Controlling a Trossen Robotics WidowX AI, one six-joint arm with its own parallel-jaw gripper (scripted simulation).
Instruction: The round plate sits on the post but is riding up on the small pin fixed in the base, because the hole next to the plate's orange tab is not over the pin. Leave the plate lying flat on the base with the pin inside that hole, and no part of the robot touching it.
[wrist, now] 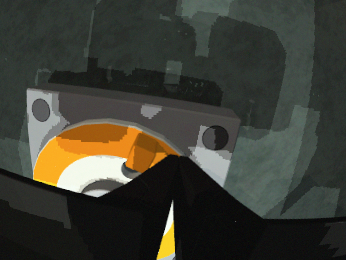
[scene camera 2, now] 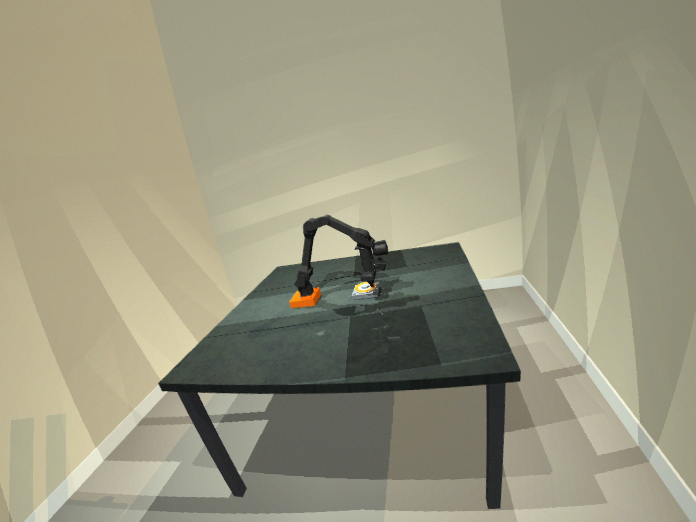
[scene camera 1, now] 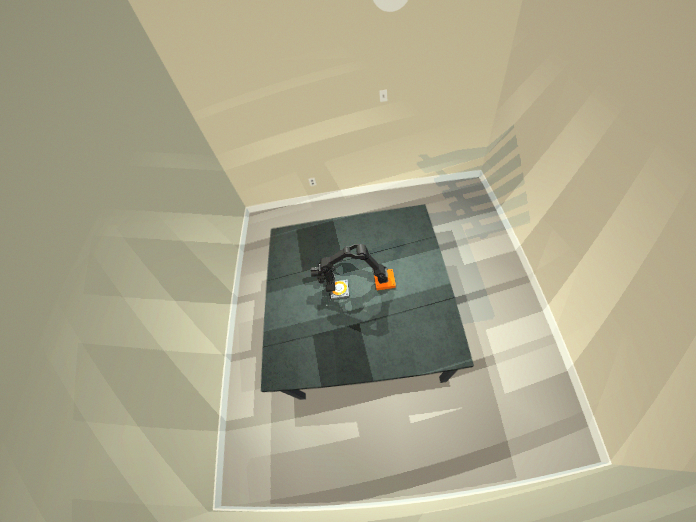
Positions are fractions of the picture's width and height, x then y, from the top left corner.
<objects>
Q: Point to a round plate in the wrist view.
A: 0.28, 0.58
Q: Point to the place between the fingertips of my gripper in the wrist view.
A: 0.51, 0.63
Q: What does my gripper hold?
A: Nothing.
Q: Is my gripper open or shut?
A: Shut.
</objects>
